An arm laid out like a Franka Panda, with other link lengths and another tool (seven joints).
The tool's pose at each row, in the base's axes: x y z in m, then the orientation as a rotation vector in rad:
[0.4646, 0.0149, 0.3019, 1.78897, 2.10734, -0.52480]
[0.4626, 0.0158, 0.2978, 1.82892, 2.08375, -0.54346]
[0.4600, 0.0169, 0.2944, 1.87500, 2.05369, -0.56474]
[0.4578, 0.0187, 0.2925, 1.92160, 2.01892, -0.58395]
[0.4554, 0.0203, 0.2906, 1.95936, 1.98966, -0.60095]
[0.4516, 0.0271, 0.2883, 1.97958, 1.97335, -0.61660]
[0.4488, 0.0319, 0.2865, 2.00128, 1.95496, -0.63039]
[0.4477, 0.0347, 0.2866, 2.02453, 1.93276, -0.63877]
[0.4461, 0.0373, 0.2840, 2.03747, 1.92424, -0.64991]
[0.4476, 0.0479, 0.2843, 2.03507, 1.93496, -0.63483]
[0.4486, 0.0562, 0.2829, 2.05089, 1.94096, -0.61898]
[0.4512, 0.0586, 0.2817, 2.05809, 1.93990, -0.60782]
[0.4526, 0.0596, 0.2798, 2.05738, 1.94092, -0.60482]
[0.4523, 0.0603, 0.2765, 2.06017, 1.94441, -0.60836]
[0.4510, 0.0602, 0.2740, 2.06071, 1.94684, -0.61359]
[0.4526, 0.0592, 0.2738, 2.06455, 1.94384, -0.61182]
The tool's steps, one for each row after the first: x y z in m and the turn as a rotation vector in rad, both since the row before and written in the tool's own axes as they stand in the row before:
[0.0030, -0.0016, 0.0032, 0.02379, 0.00198, 0.02693]
[0.0029, -0.0022, 0.0025, 0.02695, 0.00143, 0.03232]
[0.0027, -0.0019, 0.0009, 0.02517, 0.00053, 0.03512]
[0.0025, -0.0022, 0.0011, 0.02146, -0.00001, 0.02857]
[0.0072, -0.0036, -0.0009, 0.01549, -0.00230, 0.01464]
[0.0051, -0.0027, -0.0005, 0.01472, -0.00169, 0.01655]
[0.0024, -0.0012, -0.0013, 0.01141, -0.00067, 0.02002]
[0.0035, -0.0015, 0.0012, 0.01141, -0.00057, 0.00782]
[0.0091, 0.0005, -0.0056, -0.00739, 0.00919, -0.00534]
[0.0080, 0.0005, -0.0029, 0.00086, 0.01775, 0.00341]
[0.0027, 0.0025, -0.0004, -0.00301, 0.00760, 0.00436]
[0.0018, 0.0015, 0.0010, -0.00187, 0.00116, -0.00048]
[0.0021, 0.0000, 0.0026, 0.00465, 0.00209, -0.00169]
[0.0010, -0.0010, 0.0024, 0.00411, -0.00033, -0.00196]
[-0.0008, 0.0017, 0.0004, 0.00016, 0.00137, 0.00328]

